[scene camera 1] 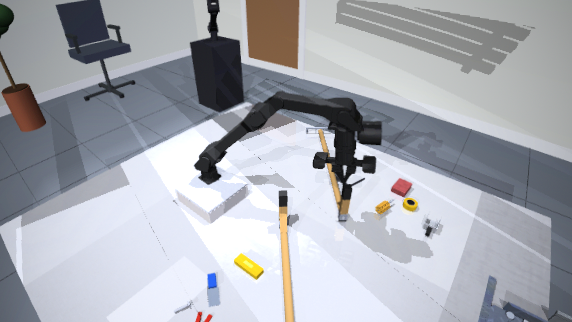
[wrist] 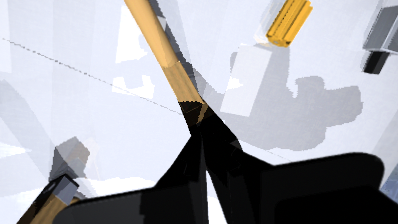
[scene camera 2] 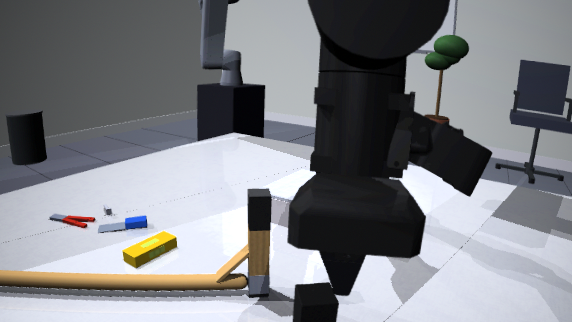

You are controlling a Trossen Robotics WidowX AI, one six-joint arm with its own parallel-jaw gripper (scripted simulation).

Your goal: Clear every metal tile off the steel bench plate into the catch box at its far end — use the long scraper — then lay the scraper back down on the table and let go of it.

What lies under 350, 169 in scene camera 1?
My gripper.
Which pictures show my gripper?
Scene camera 1, the wrist view and scene camera 2: all of them.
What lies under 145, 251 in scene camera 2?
A yellow level.
